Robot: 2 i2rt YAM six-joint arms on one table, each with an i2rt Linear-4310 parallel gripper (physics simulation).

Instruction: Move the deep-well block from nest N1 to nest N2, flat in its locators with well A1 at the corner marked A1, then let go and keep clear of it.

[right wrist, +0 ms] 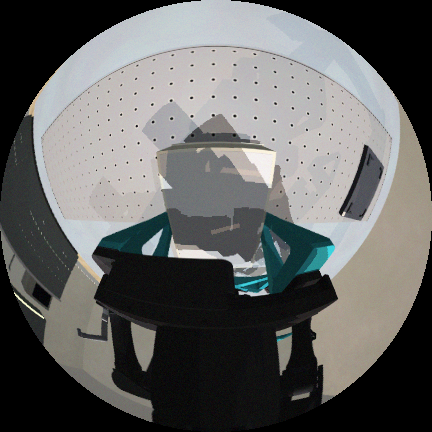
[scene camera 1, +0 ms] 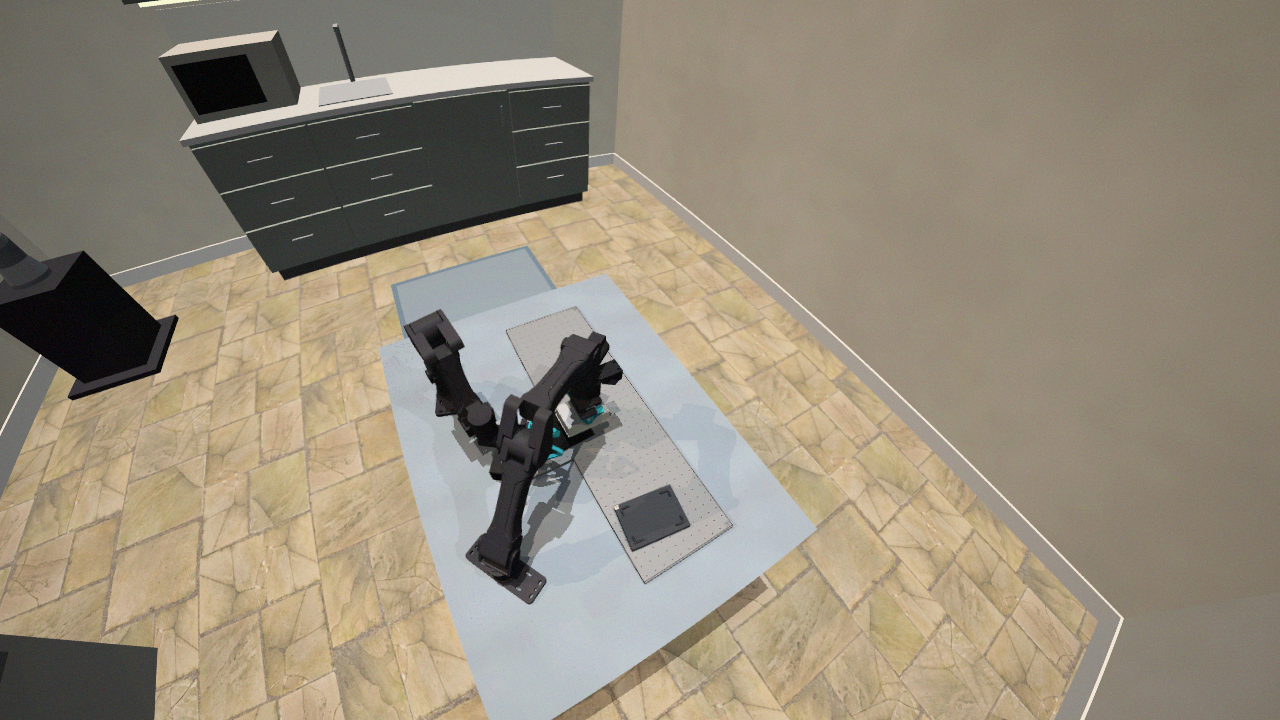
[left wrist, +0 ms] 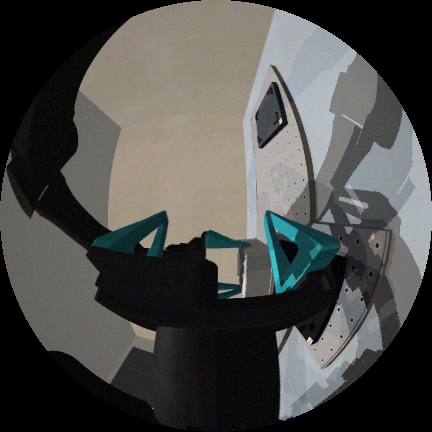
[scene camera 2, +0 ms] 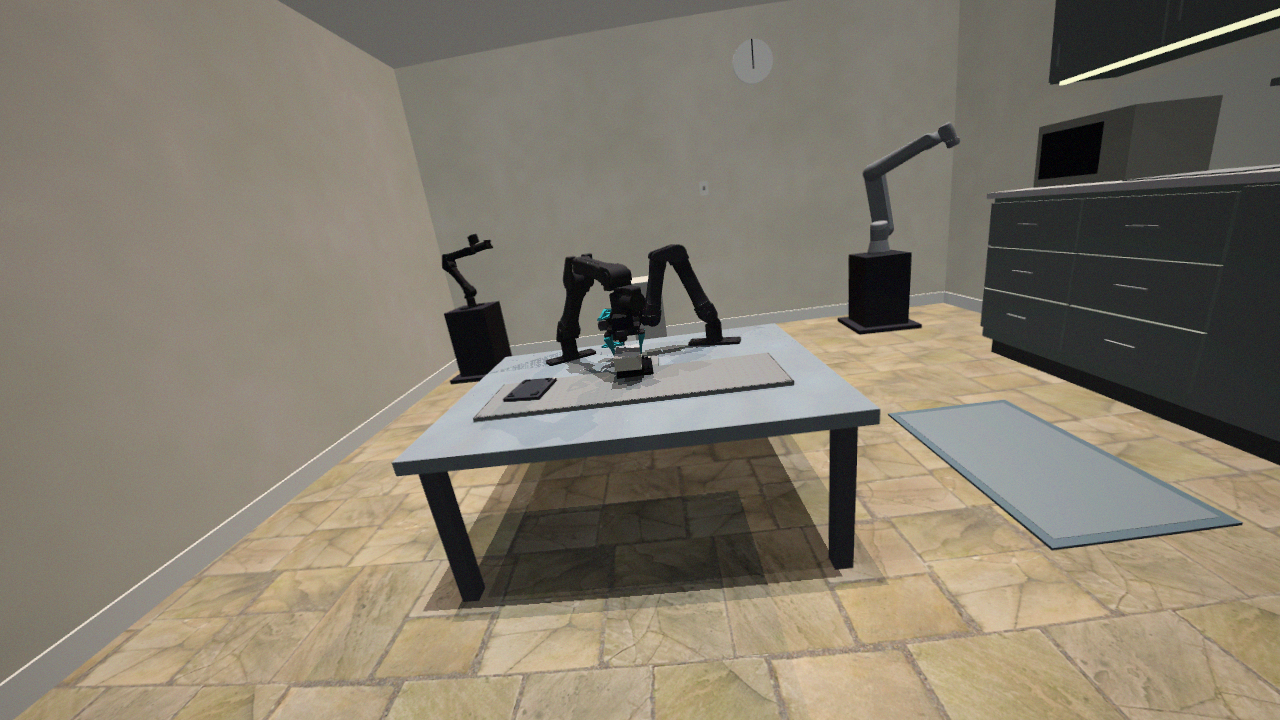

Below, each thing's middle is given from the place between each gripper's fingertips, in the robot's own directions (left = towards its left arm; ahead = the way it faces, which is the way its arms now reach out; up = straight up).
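Left hand: 10 cm short of the pale block (scene camera 1: 566,414), 10 cm to the right of it, 6 cm above it.
Pale block: 1 cm below my right hand.
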